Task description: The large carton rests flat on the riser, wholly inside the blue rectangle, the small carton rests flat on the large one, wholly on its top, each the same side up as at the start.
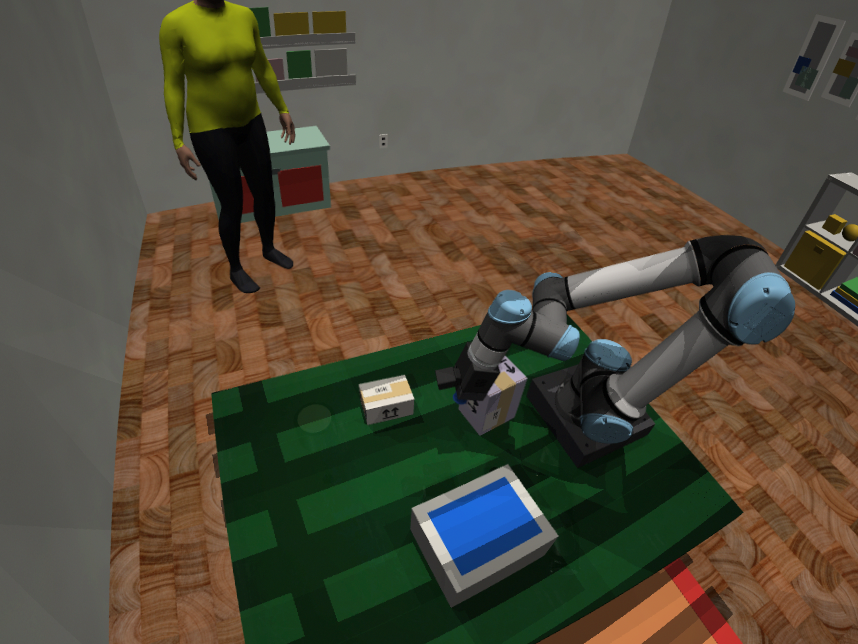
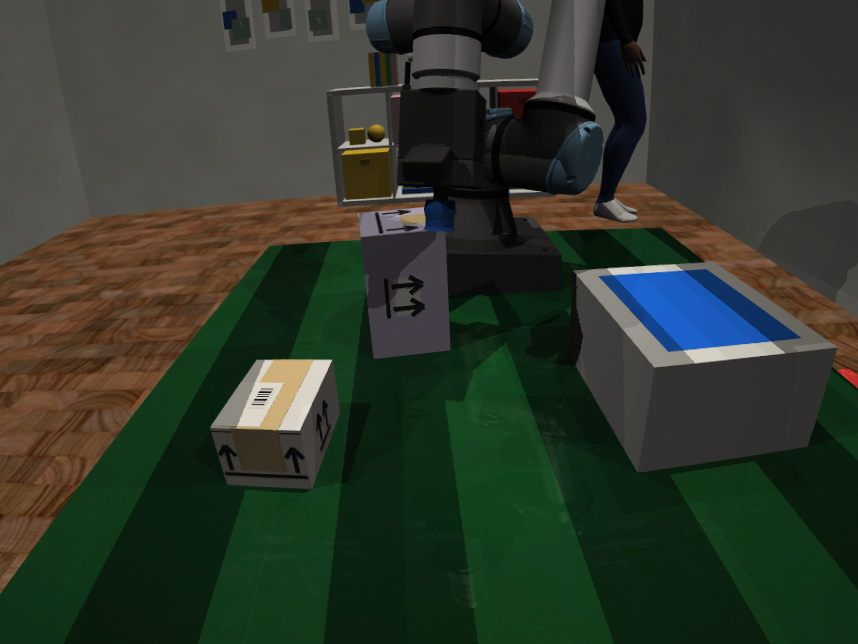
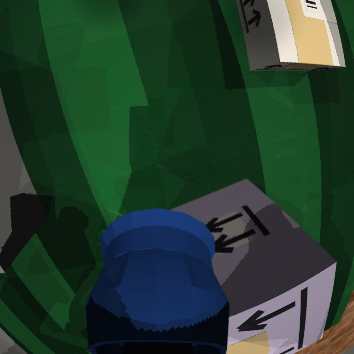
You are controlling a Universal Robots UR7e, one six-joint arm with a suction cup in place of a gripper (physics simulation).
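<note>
The large lavender carton (image 1: 496, 410) (image 2: 409, 298) (image 3: 281, 253) stands on the green mat beside the robot base, with the arrows on its sides pointing sideways. My suction cup (image 1: 457, 398) (image 2: 439, 216) (image 3: 158, 239) is at the edge of its top face, partly overhanging, and holds nothing. The small white and tan carton (image 1: 386, 398) (image 2: 277, 422) (image 3: 295, 35) lies on the mat apart from it. The grey riser (image 1: 453, 571) (image 2: 714, 409) with the blue rectangle (image 1: 484, 523) (image 2: 692, 308) stands bare, nearer the front of the mat.
The black robot base (image 1: 557, 405) (image 2: 506, 266) is right behind the large carton. A person in yellow (image 1: 214, 83) stands by a cabinet (image 1: 304, 182). Another person's legs (image 2: 620, 104) and a shelf unit (image 2: 335, 145) (image 1: 824, 191) are behind the robot.
</note>
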